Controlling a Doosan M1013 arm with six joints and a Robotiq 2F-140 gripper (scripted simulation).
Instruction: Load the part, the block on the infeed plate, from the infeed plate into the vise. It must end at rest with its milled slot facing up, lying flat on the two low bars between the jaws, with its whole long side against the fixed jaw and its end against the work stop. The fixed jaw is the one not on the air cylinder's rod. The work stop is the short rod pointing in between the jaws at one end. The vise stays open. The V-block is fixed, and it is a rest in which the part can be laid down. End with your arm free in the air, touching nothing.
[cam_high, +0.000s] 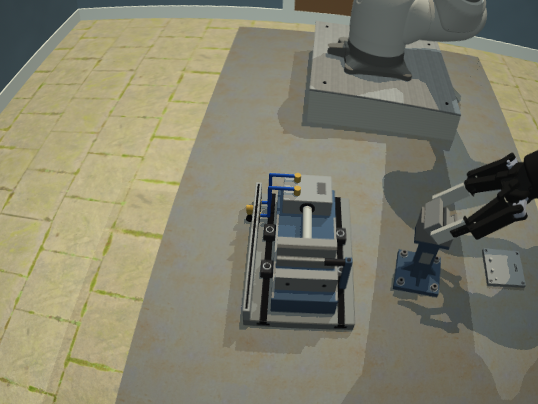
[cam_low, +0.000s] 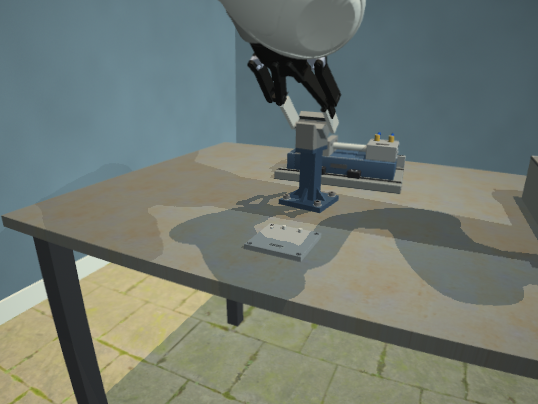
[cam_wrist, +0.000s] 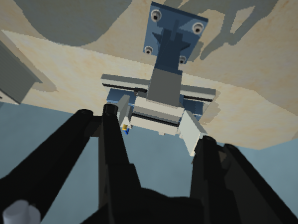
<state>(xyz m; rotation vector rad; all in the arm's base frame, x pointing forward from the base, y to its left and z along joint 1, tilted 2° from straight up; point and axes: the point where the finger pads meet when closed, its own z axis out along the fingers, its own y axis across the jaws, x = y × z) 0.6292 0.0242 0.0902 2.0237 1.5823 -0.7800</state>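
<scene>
My hand is 1 cm to the left of the part and 1 cm above it. From my hand the other things lie so: work stop: 4 cm ahead, 19 cm to the right, 8 cm below; infeed plate: 1 cm behind, 19 cm to the left, 17 cm below; blue pedestal: 1 cm to the right, 12 cm below.
</scene>
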